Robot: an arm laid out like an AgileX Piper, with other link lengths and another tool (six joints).
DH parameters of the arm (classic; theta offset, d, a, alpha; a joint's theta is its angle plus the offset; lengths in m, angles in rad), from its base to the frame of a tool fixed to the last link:
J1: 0 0.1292 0 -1.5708
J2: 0.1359 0 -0.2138 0
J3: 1.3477 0 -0.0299 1.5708
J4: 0 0.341 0 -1.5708
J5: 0 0 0 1.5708
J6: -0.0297 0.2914 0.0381 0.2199
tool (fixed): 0 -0.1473 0 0
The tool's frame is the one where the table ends.
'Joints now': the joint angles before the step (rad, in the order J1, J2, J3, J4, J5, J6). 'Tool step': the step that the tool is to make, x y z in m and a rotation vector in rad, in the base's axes. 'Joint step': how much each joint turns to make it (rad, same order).
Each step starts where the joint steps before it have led.
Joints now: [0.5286, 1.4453, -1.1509, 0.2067, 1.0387, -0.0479]
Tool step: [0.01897, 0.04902, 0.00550, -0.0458, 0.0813, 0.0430]
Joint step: [0.0811, 0.2703, -0.3115, -0.0193, 0.1246, 0.0695]
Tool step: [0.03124, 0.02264, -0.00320, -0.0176, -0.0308, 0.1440]
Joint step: [0.0131, 0.2215, -0.2704, -0.0038, 0.0564, -0.1256]
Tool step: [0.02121, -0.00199, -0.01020, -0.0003, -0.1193, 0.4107]
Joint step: [0.0000, 0.1166, -0.1377, 0.0355, 0.0059, -0.4342]
